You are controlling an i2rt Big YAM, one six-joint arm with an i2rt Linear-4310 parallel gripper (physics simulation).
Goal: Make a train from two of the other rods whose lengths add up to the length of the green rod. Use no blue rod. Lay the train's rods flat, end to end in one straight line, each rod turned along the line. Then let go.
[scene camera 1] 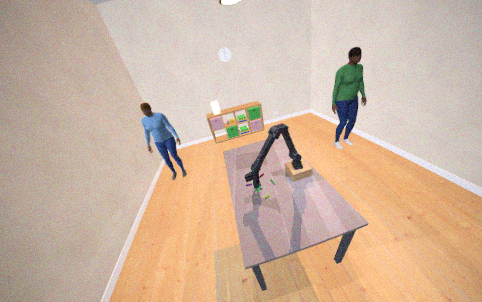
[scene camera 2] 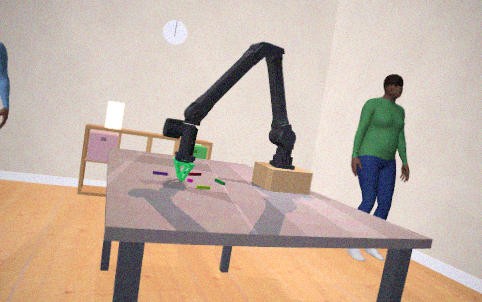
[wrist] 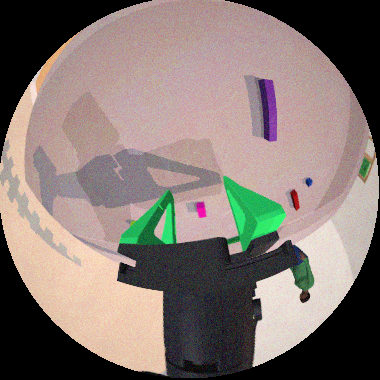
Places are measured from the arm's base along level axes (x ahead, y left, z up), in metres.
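Where they show: gripper, fingertip midpoint: [scene camera 1: 257, 189] [scene camera 2: 180, 179] [wrist: 196, 186]; arm's base, origin of the base link: [scene camera 1: 297, 165] [scene camera 2: 281, 166].
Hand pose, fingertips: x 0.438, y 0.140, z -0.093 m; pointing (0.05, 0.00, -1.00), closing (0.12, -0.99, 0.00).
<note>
Things, the pixels of their centre, and the offset from my fingertips. Level surfaces: height alone.
- short magenta rod, body centre: [wrist: 201, 209] [scene camera 2: 190, 180] 0.039 m back, 0.001 m right, 0.002 m up
- long purple rod, body centre: [wrist: 269, 110] [scene camera 2: 160, 173] [scene camera 1: 248, 184] 0.078 m ahead, 0.080 m right, 0.002 m up
- red rod, body centre: [wrist: 295, 200] [scene camera 2: 195, 174] [scene camera 1: 261, 175] 0.068 m back, 0.185 m right, 0.002 m up
- tiny blue rod, body centre: [wrist: 308, 181] 0.025 m back, 0.201 m right, 0.002 m up
- green rod, body centre: [scene camera 2: 219, 181] [scene camera 1: 272, 181] 0.164 m back, 0.066 m right, 0.002 m up
- yellow-green rod, body centre: [wrist: 141, 229] [scene camera 2: 203, 187] [scene camera 1: 267, 196] 0.080 m back, 0.109 m left, 0.002 m up
- table, its level: 0.003 m down
My gripper [scene camera 1: 257, 189] [scene camera 2: 181, 180] [wrist: 196, 186] is open and empty, low over the table. A short magenta rod [scene camera 2: 190, 180] [wrist: 201, 209] lies beside the fingertips, apart from them. A long purple rod [scene camera 1: 249, 185] [scene camera 2: 160, 173] [wrist: 270, 111] lies on one side. A red rod [scene camera 1: 261, 175] [scene camera 2: 195, 174] [wrist: 295, 200] lies near a tiny blue rod [wrist: 309, 182]. The green rod [scene camera 1: 272, 182] [scene camera 2: 220, 182] lies towards the arm's base. A yellow-green rod [scene camera 1: 267, 197] [scene camera 2: 203, 187] [wrist: 132, 223] is mostly hidden by a finger in the wrist view. The visible rods lie apart.
The arm stands on a wooden block [scene camera 1: 299, 171] [scene camera 2: 281, 178] on the table [scene camera 1: 320, 220] [scene camera 2: 320, 220]. A shelf unit [scene camera 2: 81, 172] stands behind the table. A person in green [scene camera 1: 348, 82] [scene camera 2: 382, 130] and a person in blue [scene camera 1: 160, 127] stand away from the table.
</note>
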